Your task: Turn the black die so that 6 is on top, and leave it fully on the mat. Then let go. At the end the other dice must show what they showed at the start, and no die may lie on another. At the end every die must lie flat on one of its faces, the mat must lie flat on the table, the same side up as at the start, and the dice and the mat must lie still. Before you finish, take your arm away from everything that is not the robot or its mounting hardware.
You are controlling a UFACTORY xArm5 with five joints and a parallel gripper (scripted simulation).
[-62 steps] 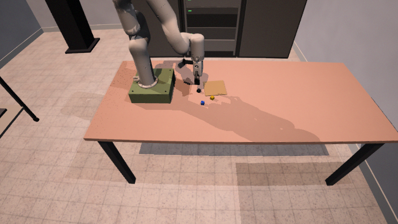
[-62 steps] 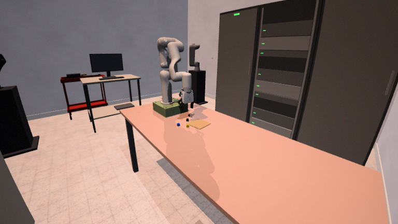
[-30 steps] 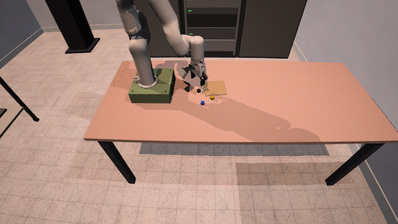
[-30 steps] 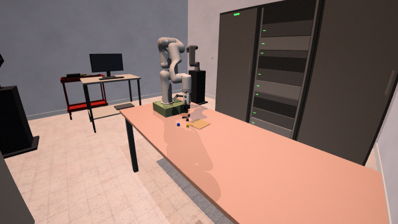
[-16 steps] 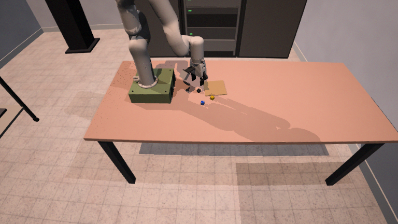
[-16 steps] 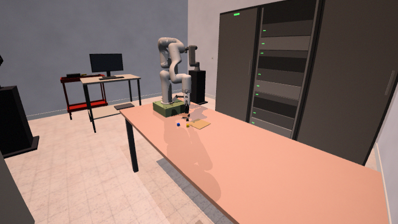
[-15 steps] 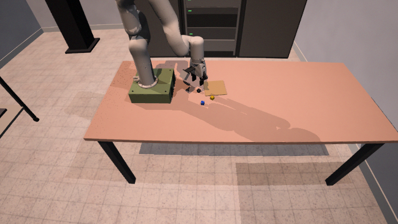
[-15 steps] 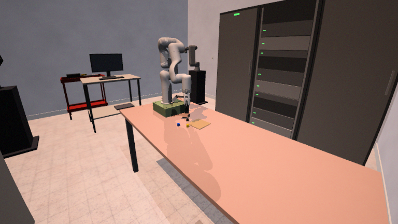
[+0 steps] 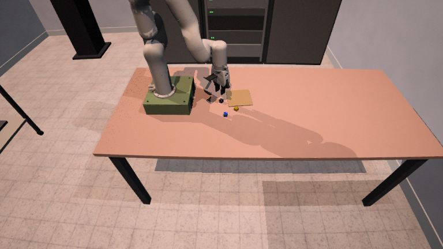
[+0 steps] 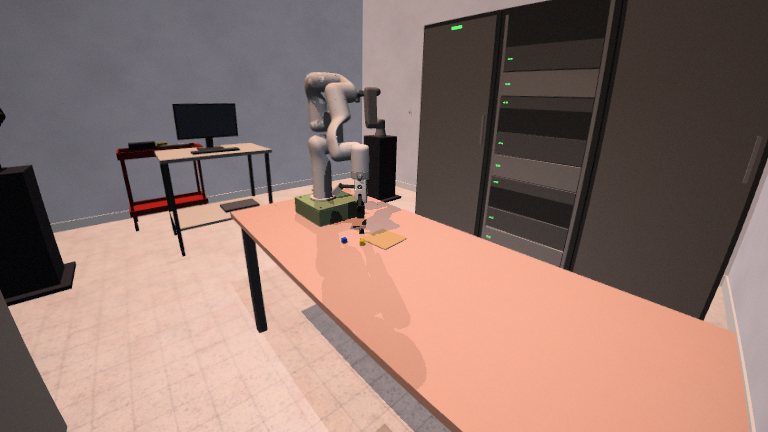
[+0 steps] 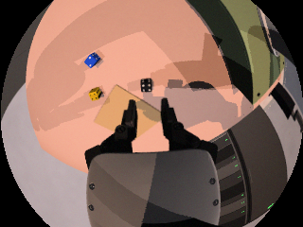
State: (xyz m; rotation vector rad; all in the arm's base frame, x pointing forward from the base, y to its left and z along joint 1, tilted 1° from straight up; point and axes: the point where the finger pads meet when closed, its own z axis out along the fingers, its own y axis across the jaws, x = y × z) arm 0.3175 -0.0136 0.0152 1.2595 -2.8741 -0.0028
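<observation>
My hand is 9 cm above the black die. From my hand the other things lie so: blue die 3 cm ahead, 11 cm to the right, 9 cm below; yellow die 9 cm ahead, 7 cm to the right, 9 cm below; tan mat 11 cm ahead, 3 cm to the left, 10 cm below.
</observation>
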